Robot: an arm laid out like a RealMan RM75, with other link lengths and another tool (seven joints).
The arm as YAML. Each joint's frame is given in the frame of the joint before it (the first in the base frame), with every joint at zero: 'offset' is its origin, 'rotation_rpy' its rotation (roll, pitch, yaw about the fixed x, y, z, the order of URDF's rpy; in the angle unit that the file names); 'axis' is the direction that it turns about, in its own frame. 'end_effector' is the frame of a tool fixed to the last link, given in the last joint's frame.
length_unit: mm
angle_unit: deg
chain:
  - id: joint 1
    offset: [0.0, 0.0, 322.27]
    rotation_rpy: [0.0, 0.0, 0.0]
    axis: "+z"
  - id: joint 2
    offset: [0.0, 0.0, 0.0]
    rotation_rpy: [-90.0, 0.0, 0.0]
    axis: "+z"
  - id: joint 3
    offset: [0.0, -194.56, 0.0]
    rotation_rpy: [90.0, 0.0, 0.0]
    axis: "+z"
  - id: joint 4
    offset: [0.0, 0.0, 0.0]
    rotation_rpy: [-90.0, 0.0, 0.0]
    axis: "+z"
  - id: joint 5
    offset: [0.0, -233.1, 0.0]
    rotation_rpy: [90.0, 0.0, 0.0]
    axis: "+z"
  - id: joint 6
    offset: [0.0, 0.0, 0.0]
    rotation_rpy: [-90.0, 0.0, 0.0]
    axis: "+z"
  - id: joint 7
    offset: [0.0, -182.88, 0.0]
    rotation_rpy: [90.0, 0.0, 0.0]
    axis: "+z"
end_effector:
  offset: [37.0, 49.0, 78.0]
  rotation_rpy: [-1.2, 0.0, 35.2]
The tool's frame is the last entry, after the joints.
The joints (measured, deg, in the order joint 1, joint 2, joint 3, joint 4, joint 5, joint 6, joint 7), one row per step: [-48.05, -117.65, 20.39, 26.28, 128.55, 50.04, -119.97]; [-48.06, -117.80, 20.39, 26.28, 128.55, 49.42, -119.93]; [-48.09, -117.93, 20.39, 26.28, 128.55, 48.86, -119.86]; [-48.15, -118.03, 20.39, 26.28, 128.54, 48.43, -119.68]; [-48.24, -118.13, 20.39, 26.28, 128.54, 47.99, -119.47]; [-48.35, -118.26, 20.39, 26.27, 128.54, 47.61, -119.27]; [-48.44, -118.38, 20.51, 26.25, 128.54, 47.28, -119.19]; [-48.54, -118.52, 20.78, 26.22, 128.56, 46.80, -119.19]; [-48.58, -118.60, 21.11, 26.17, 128.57, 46.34, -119.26]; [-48.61, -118.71, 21.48, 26.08, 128.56, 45.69, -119.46]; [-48.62, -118.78, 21.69, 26.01, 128.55, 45.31, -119.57]
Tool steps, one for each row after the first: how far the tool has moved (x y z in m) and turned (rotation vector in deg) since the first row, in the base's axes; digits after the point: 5 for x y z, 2 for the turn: [-0.00149, 0.00102, -0.00014, 0.31, 0.23, 0.30]; [-0.00265, 0.00198, -0.00024, 0.60, 0.46, 0.54]; [-0.00312, 0.00276, -0.00038, 0.83, 0.72, 0.59]; [-0.00335, 0.00362, -0.00054, 1.06, 1.03, 0.61]; [-0.00312, 0.00428, -0.00115, 1.21, 1.27, 0.58]; [-0.00282, 0.00470, -0.00215, 1.26, 1.47, 0.57]; [-0.00271, 0.00526, -0.00359, 1.29, 1.79, 0.61]; [-0.00322, 0.00572, -0.00475, 1.31, 2.11, 0.72]; [-0.00433, 0.00643, -0.00600, 1.40, 2.39, 1.02]; [-0.00505, 0.00676, -0.00687, 1.43, 2.54, 1.21]
